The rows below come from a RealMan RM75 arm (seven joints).
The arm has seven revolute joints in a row. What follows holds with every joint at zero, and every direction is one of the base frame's.
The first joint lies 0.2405 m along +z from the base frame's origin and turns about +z.
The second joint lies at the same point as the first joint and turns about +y.
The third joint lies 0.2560 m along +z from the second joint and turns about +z.
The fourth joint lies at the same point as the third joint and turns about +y.
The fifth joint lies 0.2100 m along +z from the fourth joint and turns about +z.
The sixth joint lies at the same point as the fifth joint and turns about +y.
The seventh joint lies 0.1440 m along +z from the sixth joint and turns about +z.
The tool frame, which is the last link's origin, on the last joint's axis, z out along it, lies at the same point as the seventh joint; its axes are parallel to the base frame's.
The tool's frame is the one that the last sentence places.
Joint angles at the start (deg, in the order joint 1, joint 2, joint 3, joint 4, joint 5, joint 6, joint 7): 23.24 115.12 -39.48 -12.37 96.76 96.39 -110.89
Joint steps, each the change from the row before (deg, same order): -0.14 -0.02 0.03 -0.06 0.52 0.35 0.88; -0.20 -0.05 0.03 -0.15 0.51 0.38 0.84; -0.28 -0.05 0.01 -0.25 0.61 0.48 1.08; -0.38 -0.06 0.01 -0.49 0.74 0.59 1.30; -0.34 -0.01 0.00 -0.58 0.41 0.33 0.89; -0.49 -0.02 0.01 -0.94 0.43 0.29 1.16; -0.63 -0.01 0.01 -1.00 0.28 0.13 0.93; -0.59 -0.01 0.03 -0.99 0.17 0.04 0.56; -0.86 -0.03 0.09 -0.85 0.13 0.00 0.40
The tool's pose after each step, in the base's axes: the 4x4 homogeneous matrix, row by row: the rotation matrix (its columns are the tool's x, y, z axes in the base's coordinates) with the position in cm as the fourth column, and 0 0 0 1 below. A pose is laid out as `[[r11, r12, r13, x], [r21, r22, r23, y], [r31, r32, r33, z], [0, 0, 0, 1]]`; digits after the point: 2 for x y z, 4 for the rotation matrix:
[[0.3118, -0.6877, -0.6556, 29.20], [-0.3084, -0.7259, 0.6148, 28.46], [-0.8987, 0.0105, -0.4384, 1.34], [0, 0, 0, 1]]
[[0.2968, -0.6913, -0.6588, 29.23], [-0.3104, -0.7222, 0.6181, 28.41], [-0.9031, 0.0210, -0.4290, 1.56], [0, 0, 0, 1]]
[[0.2786, -0.6952, -0.6626, 29.27], [-0.3133, -0.7180, 0.6216, 28.33], [-0.9079, 0.0344, -0.4178, 1.83], [0, 0, 0, 1]]
[[0.2589, -0.6984, -0.6673, 29.32], [-0.3145, -0.7141, 0.6254, 28.24], [-0.9133, 0.0479, -0.4045, 2.20], [0, 0, 0, 1]]
[[0.2490, -0.7001, -0.6693, 29.38], [-0.3145, -0.7120, 0.6278, 28.18], [-0.9160, 0.0542, -0.3974, 2.48], [0, 0, 0, 1]]
[[0.2397, -0.7028, -0.6698, 29.50], [-0.3143, -0.7089, 0.6314, 28.11], [-0.9186, 0.0591, -0.3908, 2.86], [0, 0, 0, 1]]
[[0.2351, -0.7072, -0.6668, 29.69], [-0.3135, -0.7045, 0.6367, 27.97], [-0.9200, 0.0593, -0.3873, 3.21], [0, 0, 0, 1]]
[[0.2363, -0.7104, -0.6629, 29.89], [-0.3095, -0.7018, 0.6417, 27.85], [-0.9211, 0.0535, -0.3857, 3.53], [0, 0, 0, 1]]
[[0.2367, -0.7178, -0.6548, 30.24], [-0.3060, -0.6948, 0.6509, 27.57], [-0.9221, 0.0463, -0.3841, 3.83], [0, 0, 0, 1]]

